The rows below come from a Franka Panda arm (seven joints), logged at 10 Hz.
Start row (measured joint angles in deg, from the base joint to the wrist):
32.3 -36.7 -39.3 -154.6 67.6 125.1 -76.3
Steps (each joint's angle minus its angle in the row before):
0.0 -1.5 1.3 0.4 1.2 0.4 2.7
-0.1 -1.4 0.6 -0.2 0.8 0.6 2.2
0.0 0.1 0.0 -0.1 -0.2 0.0 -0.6
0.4 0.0 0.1 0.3 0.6 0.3 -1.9
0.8 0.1 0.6 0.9 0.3 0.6 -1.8
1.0 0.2 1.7 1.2 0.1 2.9 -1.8
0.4 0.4 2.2 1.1 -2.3 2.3 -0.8
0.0 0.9 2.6 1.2 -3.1 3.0 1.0
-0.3 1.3 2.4 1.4 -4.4 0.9 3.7
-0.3 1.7 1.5 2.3 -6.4 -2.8 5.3
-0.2 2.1 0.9 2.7 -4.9 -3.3 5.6
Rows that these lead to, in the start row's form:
32.3 -38.2 -38.0 -154.2 68.8 125.5 -73.6
32.2 -39.6 -37.4 -154.4 69.6 126.1 -71.4
32.2 -39.5 -37.4 -154.5 69.4 126.1 -72.0
32.6 -39.5 -37.3 -154.2 70.0 126.4 -73.9
33.4 -39.4 -36.7 -153.3 70.3 127.0 -75.7
34.4 -39.2 -35.0 -152.1 70.4 129.9 -77.5
34.8 -38.8 -32.8 -151.0 68.1 132.2 -78.3
34.8 -37.9 -30.2 -149.8 65.0 135.2 -77.3
34.5 -36.6 -27.8 -148.4 60.6 136.1 -73.6
34.2 -34.9 -26.3 -146.1 54.2 133.3 -68.3
34.0 -32.8 -25.4 -143.4 49.3 130.0 -62.7

